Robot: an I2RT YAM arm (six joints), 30 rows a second.
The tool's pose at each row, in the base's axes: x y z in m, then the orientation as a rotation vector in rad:
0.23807, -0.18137, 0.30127, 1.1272, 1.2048, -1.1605
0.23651, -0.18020, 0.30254, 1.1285, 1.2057, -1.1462
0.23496, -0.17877, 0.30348, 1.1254, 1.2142, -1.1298
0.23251, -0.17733, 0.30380, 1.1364, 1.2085, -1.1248
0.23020, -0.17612, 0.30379, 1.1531, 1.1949, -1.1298
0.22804, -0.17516, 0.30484, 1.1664, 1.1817, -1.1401
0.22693, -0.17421, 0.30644, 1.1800, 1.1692, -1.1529
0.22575, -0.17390, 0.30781, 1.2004, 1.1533, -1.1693
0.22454, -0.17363, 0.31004, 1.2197, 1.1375, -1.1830
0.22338, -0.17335, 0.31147, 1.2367, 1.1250, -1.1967
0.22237, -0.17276, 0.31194, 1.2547, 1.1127, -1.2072
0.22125, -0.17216, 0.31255, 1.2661, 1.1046, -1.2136
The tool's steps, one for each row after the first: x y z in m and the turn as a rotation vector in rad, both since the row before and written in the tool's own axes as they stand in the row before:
-0.00134, -0.00145, -0.00123, -0.0080, 0.0043, 0.0088
-0.00103, -0.00140, -0.00152, -0.0136, 0.0072, 0.0045
-0.00043, -0.00228, -0.00167, 0.0051, 0.0038, 0.0093
-0.00010, -0.00218, -0.00142, 0.0164, -0.0001, 0.0090
-0.00117, -0.00203, -0.00110, 0.0174, -0.0030, 0.0046
-0.00168, -0.00097, -0.00097, 0.0189, -0.0028, 0.0026
-0.00144, -0.00109, -0.00032, 0.0262, -0.0017, 0.0038
-0.00230, -0.00108, -0.00022, 0.0239, -0.0015, 0.0050
-0.00151, -0.00107, -0.00023, 0.0217, -0.0007, 0.0024
-0.00055, -0.00099, -0.00055, 0.0205, 0.0009, 0.0043
-0.00070, -0.00110, -0.00053, 0.0129, 0.0005, 0.0030

